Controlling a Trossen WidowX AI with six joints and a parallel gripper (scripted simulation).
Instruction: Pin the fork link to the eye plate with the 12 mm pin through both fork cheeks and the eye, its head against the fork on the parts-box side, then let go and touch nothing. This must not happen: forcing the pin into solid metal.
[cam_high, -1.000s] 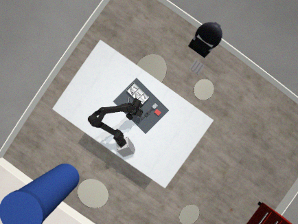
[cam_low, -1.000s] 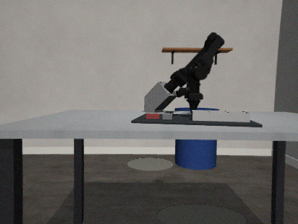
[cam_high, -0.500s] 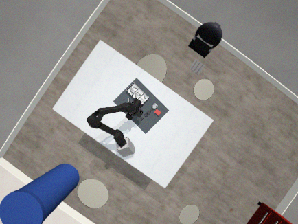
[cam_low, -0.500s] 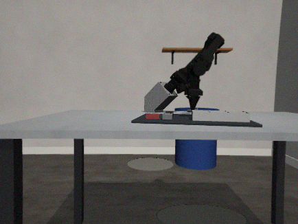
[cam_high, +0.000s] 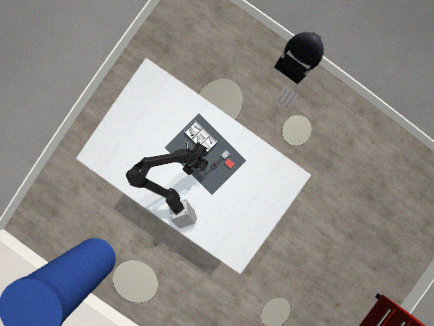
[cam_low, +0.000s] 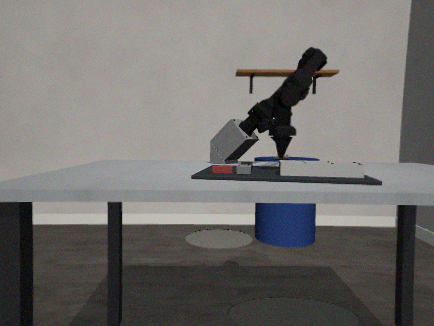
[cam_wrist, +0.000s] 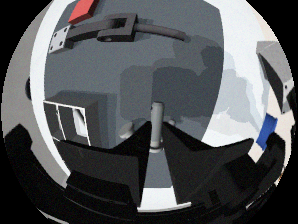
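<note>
My gripper is now 30 mm above the grey pin. The rest, counted from my hand: dark mat 70 mm ahead, 70 mm below; fork link 60 mm ahead, 100 mm to the right, 60 mm below; eye plate 100 mm ahead, 90 mm to the right, 60 mm below.
</note>
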